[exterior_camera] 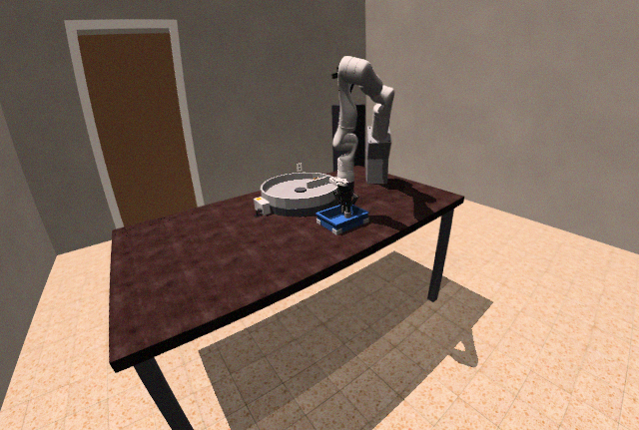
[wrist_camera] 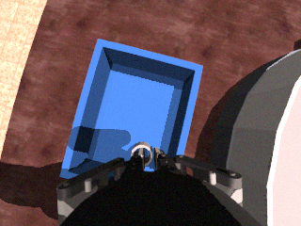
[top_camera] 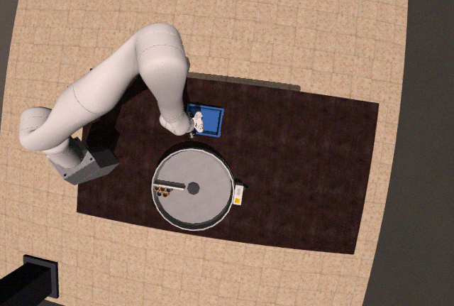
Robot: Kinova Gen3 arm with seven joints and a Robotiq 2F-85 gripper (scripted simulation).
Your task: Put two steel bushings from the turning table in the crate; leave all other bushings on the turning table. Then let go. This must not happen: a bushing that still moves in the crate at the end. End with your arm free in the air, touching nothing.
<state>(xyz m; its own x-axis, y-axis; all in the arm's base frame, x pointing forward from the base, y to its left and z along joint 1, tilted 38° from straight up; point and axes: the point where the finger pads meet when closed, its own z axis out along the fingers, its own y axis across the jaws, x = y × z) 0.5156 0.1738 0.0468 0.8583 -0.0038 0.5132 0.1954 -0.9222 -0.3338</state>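
Now: the blue crate 50 mm ahead of my hand, 30 mm to the left of it and 20 mm below it. The rest, counted from my hand: round grey turning table: 330 mm to the right, 30 mm ahead, 10 mm above.
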